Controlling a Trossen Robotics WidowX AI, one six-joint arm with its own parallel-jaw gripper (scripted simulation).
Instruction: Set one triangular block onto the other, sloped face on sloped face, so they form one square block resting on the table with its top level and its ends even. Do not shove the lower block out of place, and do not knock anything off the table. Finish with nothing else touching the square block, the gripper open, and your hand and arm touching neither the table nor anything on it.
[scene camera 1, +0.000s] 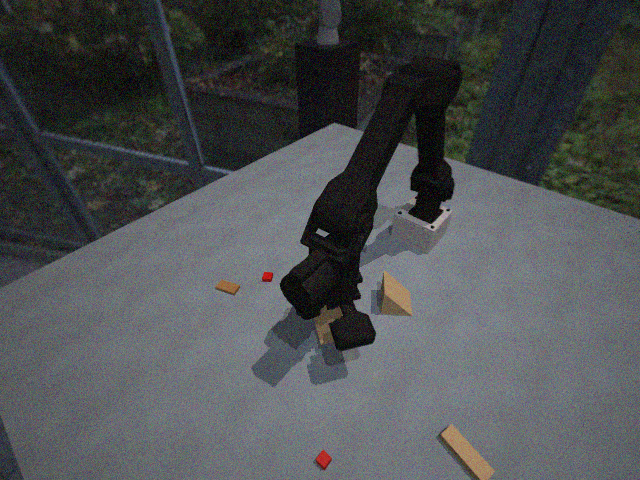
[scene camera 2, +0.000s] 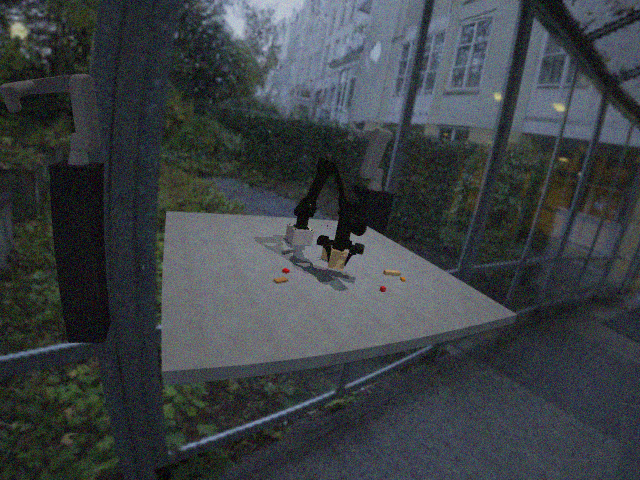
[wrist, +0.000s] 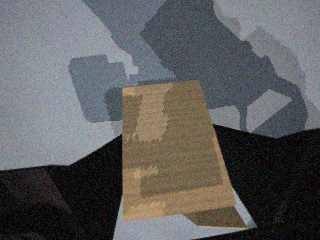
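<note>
I see a tan triangular block (scene camera 1: 395, 299). My gripper (scene camera 1: 338, 323) carries a tan triangular block (wrist: 171, 162), and I can see my gripper in scene camera 2 (scene camera 2: 336, 264) and in the wrist view (wrist: 165, 131) too.
</note>
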